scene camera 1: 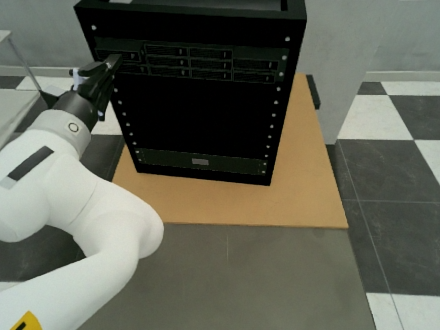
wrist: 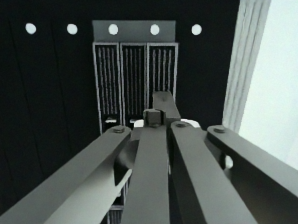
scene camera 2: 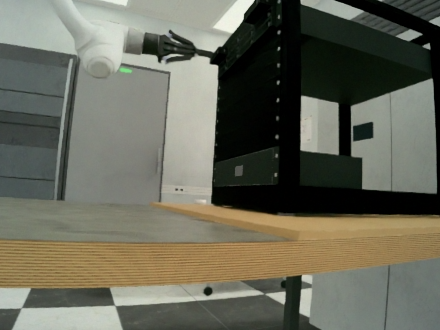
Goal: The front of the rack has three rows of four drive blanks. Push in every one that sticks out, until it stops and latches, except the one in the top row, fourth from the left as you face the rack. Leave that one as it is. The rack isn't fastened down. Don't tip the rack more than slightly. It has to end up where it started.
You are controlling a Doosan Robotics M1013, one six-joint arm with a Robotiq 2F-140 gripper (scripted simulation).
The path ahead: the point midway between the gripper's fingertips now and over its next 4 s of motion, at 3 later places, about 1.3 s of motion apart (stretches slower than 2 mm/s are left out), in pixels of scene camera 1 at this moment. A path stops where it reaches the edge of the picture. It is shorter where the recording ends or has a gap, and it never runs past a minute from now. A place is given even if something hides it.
My gripper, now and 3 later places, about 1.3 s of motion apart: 117,57; 119,52; 121,50; 122,48
